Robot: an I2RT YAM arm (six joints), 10 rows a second.
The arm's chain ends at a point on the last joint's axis. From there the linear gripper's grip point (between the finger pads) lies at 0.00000 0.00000 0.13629 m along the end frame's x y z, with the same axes.
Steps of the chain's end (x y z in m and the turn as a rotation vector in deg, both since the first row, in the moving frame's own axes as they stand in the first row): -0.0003 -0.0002 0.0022 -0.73 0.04 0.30; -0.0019 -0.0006 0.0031 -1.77 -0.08 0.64; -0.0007 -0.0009 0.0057 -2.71 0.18 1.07; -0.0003 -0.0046 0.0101 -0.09 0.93 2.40; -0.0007 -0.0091 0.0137 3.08 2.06 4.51; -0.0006 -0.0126 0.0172 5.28 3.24 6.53; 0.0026 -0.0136 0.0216 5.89 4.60 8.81; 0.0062 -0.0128 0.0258 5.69 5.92 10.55; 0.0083 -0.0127 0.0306 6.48 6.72 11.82; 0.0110 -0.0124 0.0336 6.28 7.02 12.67
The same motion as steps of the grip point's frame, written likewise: -0.0002 0.0015 0.0022 -0.73 0.04 0.30; -0.0021 0.0036 0.0030 -1.77 -0.08 0.64; -0.0003 0.0055 0.0055 -2.71 0.18 1.07; 0.0019 -0.0043 0.0101 -0.09 0.93 2.40; 0.0045 -0.0162 0.0134 3.08 2.06 4.51; 0.0078 -0.0247 0.0164 5.28 3.24 6.53; 0.0145 -0.0267 0.0204 5.89 4.60 8.81; 0.0214 -0.0249 0.0244 5.69 5.92 10.55; 0.0257 -0.0263 0.0288 6.48 6.72 11.82; 0.0291 -0.0253 0.0318 6.28 7.02 12.67
